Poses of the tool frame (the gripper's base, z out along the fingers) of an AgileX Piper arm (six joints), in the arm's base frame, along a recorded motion.
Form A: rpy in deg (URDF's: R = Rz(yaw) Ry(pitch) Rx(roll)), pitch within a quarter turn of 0, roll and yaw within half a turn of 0; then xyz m.
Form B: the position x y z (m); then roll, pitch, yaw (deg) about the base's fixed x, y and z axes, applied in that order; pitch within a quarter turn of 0, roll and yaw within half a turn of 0. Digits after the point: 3 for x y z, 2 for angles.
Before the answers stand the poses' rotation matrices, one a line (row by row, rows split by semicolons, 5 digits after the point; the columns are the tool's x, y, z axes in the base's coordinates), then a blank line. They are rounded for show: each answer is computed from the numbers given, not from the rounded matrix.
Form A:
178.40, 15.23, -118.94, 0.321, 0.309, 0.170
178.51, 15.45, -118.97, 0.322, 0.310, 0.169
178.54, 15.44, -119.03, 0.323, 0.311, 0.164
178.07, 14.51, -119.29, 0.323, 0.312, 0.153
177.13, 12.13, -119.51, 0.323, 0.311, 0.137
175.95, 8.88, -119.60, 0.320, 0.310, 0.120
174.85, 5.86, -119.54, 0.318, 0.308, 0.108
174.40, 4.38, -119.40, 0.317, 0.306, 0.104
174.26, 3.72, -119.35, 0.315, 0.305, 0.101
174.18, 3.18, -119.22, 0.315, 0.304, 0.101
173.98, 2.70, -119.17, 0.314, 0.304, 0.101
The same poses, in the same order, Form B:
-0.46690 -0.87834 0.10263; -0.84439 0.47729 0.24331; -0.26269 0.02694 -0.96450
-0.46685 -0.87793 0.10624; -0.84326 0.47813 0.24558; -0.26640 0.02506 -0.96354
-0.46775 -0.87737 0.10687; -0.84281 0.47918 0.24507; -0.26623 0.02456 -0.96360
-0.47363 -0.87579 0.09313; -0.84434 0.48159 0.23487; -0.25055 0.03260 -0.96755
-0.48158 -0.87436 0.05980; -0.85084 0.48280 0.20730; -0.21013 0.04895 -0.97645
-0.48802 -0.87271 0.01465; -0.85907 0.48323 0.16877; -0.15437 0.06978 -0.98555
-0.49045 -0.87102 -0.02796; -0.86547 0.48307 0.13272; -0.10210 0.08929 -0.99076
-0.48947 -0.87071 -0.04770; -0.86867 0.48207 0.11412; -0.07637 0.09730 -0.99232
-0.48911 -0.87045 -0.05554; -0.86981 0.48203 0.10529; -0.06488 0.09980 -0.99289
-0.48741 -0.87100 -0.06156; -0.87141 0.48074 0.09767; -0.05547 0.10125 -0.99331
-0.48686 -0.87077 -0.06874; -0.87221 0.48040 0.09202; -0.04711 0.10476 -0.99338

0.321, 0.309, 0.170, 178.40, 15.23, -118.94
0.322, 0.310, 0.169, 178.51, 15.45, -118.97
0.323, 0.311, 0.164, 178.54, 15.44, -119.03
0.323, 0.312, 0.153, 178.07, 14.51, -119.29
0.323, 0.311, 0.137, 177.13, 12.13, -119.51
0.320, 0.310, 0.120, 175.95, 8.88, -119.60
0.318, 0.308, 0.108, 174.85, 5.86, -119.54
0.317, 0.306, 0.104, 174.40, 4.38, -119.40
0.315, 0.305, 0.101, 174.26, 3.72, -119.35
0.315, 0.304, 0.101, 174.18, 3.18, -119.22
0.314, 0.304, 0.101, 173.98, 2.70, -119.17

